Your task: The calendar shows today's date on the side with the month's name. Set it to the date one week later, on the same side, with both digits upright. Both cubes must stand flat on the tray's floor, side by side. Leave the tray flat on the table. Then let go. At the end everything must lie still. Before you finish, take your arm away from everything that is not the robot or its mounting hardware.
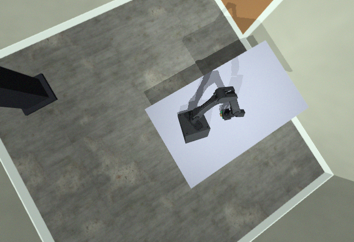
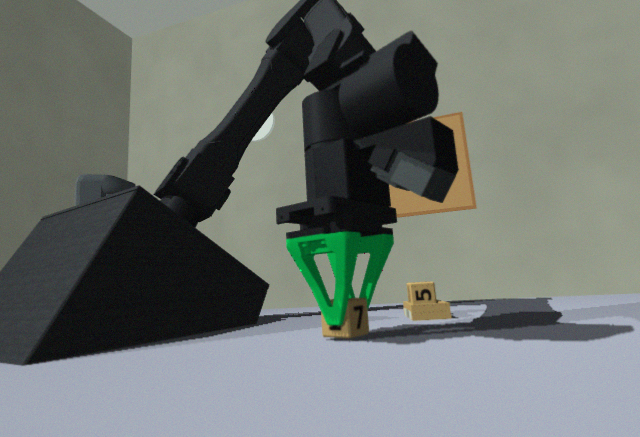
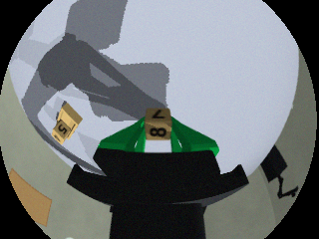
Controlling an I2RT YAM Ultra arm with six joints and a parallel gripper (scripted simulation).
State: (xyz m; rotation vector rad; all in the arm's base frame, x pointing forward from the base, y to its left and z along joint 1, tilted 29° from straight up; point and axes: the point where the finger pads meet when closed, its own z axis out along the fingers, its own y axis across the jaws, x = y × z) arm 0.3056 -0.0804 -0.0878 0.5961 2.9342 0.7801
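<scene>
The wooden cube is right at my hand. The rest, counted from my hand: wooden tray 5 cm ahead, 16 cm to the left, 1 cm below.
</scene>
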